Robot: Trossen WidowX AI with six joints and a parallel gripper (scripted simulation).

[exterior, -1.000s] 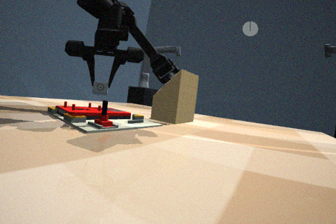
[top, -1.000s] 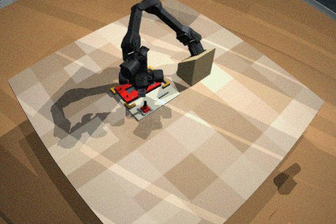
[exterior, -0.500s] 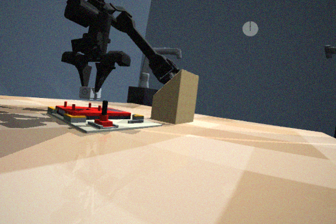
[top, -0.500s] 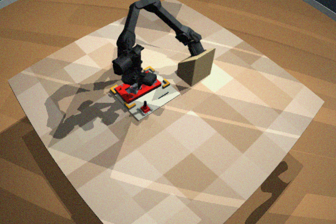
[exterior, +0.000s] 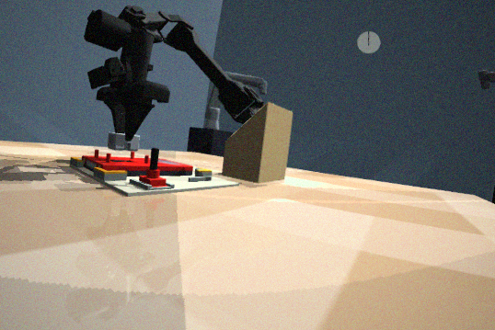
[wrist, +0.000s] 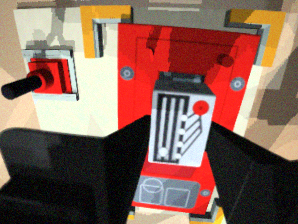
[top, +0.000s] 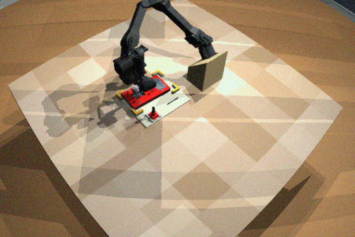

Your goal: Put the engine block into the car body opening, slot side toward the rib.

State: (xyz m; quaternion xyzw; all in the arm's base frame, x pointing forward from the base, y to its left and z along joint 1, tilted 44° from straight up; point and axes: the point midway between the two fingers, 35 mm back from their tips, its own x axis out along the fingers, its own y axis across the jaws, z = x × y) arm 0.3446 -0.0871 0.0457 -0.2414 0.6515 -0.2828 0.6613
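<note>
My gripper tip is now 1 cm above the engine block. The rest, counted from my gripper tip: pale baseplate: 4 cm behind, 3 cm to the left, 5 cm below.
</note>
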